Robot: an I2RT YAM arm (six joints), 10 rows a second.
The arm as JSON. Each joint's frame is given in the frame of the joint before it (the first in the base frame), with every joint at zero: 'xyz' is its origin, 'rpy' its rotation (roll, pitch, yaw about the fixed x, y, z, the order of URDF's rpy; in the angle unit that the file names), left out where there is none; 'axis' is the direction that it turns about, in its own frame. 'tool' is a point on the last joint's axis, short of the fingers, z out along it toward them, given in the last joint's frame.
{
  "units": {
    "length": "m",
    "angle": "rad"
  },
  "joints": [
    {
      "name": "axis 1",
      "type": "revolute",
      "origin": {
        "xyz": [
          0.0,
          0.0,
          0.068
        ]
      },
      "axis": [
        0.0,
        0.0,
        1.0
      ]
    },
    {
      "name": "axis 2",
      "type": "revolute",
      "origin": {
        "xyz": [
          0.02,
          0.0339,
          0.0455
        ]
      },
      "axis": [
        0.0,
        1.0,
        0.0
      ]
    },
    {
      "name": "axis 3",
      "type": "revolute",
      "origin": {
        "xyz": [
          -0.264,
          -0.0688,
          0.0
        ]
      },
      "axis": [
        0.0,
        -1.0,
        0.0
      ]
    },
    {
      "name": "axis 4",
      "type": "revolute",
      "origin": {
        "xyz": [
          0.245,
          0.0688,
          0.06
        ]
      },
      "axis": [
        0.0,
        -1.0,
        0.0
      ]
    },
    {
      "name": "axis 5",
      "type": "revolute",
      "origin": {
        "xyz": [
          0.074,
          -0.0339,
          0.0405
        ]
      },
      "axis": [
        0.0,
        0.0,
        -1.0
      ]
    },
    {
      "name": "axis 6",
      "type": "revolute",
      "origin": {
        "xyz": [
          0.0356,
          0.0,
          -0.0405
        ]
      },
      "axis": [
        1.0,
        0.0,
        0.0
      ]
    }
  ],
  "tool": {
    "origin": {
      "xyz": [
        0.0,
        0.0,
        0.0
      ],
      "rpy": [
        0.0,
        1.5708,
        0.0
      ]
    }
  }
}
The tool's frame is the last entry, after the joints.
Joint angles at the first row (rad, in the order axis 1, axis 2, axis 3, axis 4, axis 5, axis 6):
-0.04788 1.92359 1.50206 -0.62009 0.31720 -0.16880
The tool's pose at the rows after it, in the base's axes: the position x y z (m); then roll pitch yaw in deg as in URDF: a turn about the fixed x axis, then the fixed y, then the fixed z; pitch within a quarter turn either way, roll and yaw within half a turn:
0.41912 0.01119 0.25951 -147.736 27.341 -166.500
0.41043 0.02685 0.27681 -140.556 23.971 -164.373
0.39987 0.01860 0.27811 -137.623 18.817 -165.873
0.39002 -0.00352 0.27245 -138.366 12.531 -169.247
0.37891 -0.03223 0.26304 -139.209 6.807 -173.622
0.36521 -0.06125 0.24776 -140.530 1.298 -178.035
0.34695 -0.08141 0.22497 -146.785 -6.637 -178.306
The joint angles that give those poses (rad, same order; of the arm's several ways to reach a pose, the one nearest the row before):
0.06580 1.92170 1.63178 -0.71889 0.47857 -0.16994
0.11540 1.90605 1.67831 -0.81731 0.61666 -0.17642
0.10280 1.89420 1.67791 -0.91077 0.68531 -0.17607
0.04902 1.89460 1.67257 -1.01567 0.68876 -0.17566
-0.02538 1.89459 1.64662 -1.09042 0.68798 -0.17606
-0.10585 1.89461 1.59400 -1.13355 0.67769 -0.18025
-0.17490 1.89459 1.51424 -1.17054 0.58957 -0.24510

